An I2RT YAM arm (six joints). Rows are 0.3 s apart.
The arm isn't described. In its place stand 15 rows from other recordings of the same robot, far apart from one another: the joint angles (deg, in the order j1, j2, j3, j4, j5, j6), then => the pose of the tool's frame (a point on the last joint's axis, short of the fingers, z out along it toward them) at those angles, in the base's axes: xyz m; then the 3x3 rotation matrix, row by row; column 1 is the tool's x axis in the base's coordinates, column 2 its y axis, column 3 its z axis.
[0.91 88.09 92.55 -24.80 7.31 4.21] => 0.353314 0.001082 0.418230; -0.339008 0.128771 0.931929; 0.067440 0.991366 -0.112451; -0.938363 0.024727 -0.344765
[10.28 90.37 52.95 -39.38 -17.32 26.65] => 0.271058 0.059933 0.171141; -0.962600 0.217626 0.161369; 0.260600 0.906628 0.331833; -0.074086 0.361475 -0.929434
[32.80 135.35 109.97 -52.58 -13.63 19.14] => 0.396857 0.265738 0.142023; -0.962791 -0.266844 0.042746; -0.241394 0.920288 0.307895; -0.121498 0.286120 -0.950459
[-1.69 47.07 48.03 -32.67 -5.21 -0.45] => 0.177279 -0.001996 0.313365; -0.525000 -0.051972 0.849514; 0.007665 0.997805 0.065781; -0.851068 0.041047 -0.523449
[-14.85 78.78 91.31 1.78 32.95 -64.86] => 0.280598 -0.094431 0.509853; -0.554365 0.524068 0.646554; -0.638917 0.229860 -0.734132; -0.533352 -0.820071 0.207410
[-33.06 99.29 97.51 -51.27 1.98 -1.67] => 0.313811 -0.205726 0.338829; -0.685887 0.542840 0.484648; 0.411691 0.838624 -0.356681; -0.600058 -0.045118 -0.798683
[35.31 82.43 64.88 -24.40 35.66 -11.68] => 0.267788 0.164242 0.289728; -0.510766 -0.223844 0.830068; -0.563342 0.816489 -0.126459; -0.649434 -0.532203 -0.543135
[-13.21 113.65 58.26 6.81 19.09 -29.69] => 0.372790 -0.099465 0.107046; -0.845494 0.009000 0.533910; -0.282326 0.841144 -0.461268; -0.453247 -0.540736 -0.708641
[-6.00 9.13 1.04 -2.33 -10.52 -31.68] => 0.117588 -0.005823 0.160602; -0.113255 -0.158980 0.980764; -0.507288 0.858009 0.080502; -0.854302 -0.488412 -0.177822
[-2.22 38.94 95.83 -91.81 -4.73 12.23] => -0.011878 0.003399 0.454750; -0.565155 0.092870 0.819741; 0.233182 0.971108 0.050744; -0.791344 0.219827 -0.570483
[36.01 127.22 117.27 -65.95 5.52 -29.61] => 0.372520 0.266518 0.234356; -0.402311 -0.879935 0.252704; -0.900382 0.430255 0.064751; -0.165705 -0.201480 -0.965374
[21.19 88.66 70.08 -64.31 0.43 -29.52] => 0.259990 0.100505 0.247482; -0.627439 -0.769655 0.118115; -0.771685 0.634885 0.037741; -0.104037 -0.067468 -0.992282
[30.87 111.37 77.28 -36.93 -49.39 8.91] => 0.316017 0.220395 0.179830; -0.886424 -0.413603 -0.207809; -0.412430 0.501945 0.760232; -0.210126 0.759595 -0.615518
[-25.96 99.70 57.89 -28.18 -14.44 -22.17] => 0.295386 -0.133940 0.153190; -0.913381 0.002728 0.407097; 0.038251 0.996129 0.079148; -0.405305 0.087864 -0.909949
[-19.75 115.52 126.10 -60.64 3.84 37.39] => 0.407538 -0.148854 0.371737; -0.344032 0.738221 0.580234; 0.767261 0.577235 -0.279481; -0.541250 0.349041 -0.764996
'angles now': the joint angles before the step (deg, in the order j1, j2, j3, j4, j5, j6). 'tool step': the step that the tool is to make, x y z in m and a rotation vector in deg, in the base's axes. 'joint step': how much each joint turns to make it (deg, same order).
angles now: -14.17 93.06 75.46 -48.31 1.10 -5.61
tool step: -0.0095 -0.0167 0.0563 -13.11 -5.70 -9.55
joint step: -1.80 -3.80 6.90 -1.96 13.51 1.51
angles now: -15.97 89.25 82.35 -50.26 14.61 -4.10
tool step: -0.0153 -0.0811 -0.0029 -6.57 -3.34 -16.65
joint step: -13.23 2.33 0.08 7.83 5.88 0.02
